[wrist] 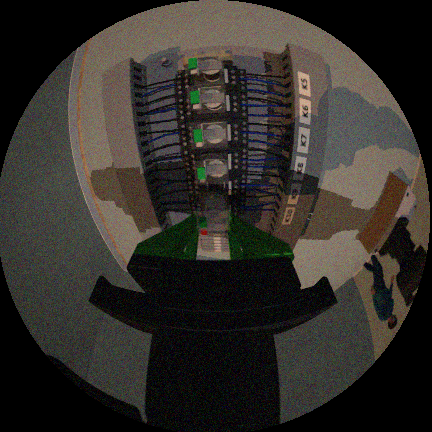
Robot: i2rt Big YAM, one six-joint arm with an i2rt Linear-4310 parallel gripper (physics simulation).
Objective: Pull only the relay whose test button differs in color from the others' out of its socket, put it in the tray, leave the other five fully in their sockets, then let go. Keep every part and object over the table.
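Places are measured from the arm's base along level axes (x up, y back, z right), in centimetres.
Pixels of known places: gripper, fingertip midpoint: (212,216); arm's base, origin of the base link: (392,234).
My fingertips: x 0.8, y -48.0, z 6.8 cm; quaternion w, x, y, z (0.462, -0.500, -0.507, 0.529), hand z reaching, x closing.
Ahead of a thing's pixels: the offset from my fingertips to its top centre.
My gripper (212,216) is shut on a clear relay with a red test button @(dy -0.1, dx -0.1, dz -1.9 cm) (203,232); its pale body shows between the green fingers. Four relays with green test buttons, @(dy +0.1, dx -0.2, dz +13.4 cm) (212,66) @(dy +0.1, dx -0.2, dz +10.3 cm) (214,98) @(dy +0.1, dx -0.2, dz +7.3 cm) (215,133) @(dy +0.1, dx -0.2, dz +4.2 cm) (216,168), sit in a column of black sockets beyond the fingers, beside labels K5 to K8. At the near end of the column, beside K9 and K10, the view is dark and partly covered by the held relay and fingertips; a bit of green shows there. How high the held relay is above the sockets I cannot tell. I cannot make out the tray for certain.
Grey wire ducts @(dy -9.9, dx -2.8, dz +3.4 cm) (117,125) @(dy +10.0, dx -2.8, dz +3.3 cm) (312,130) run along both sides of the sockets, with black and blue wires between. A brown rectangular object (384,212) lies at the right, near the table edge. The table's left edge (75,125) curves down the left. Dark shadows fall across the scene.
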